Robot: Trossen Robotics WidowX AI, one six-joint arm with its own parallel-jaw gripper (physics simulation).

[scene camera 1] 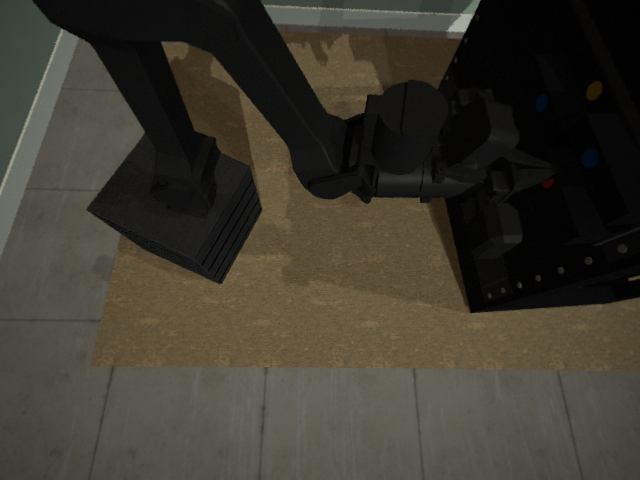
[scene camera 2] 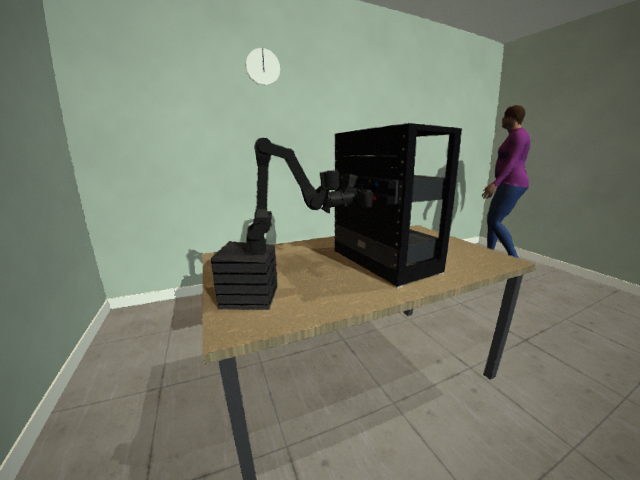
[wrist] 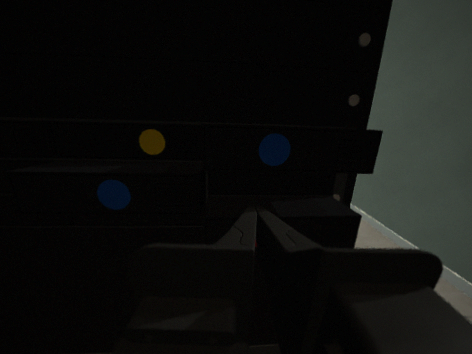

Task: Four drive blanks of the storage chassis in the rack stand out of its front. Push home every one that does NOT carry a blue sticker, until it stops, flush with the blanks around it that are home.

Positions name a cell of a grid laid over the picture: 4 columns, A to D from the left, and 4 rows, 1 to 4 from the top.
black rack: scene camera 1 D1; scene camera 2 C2; wrist C2
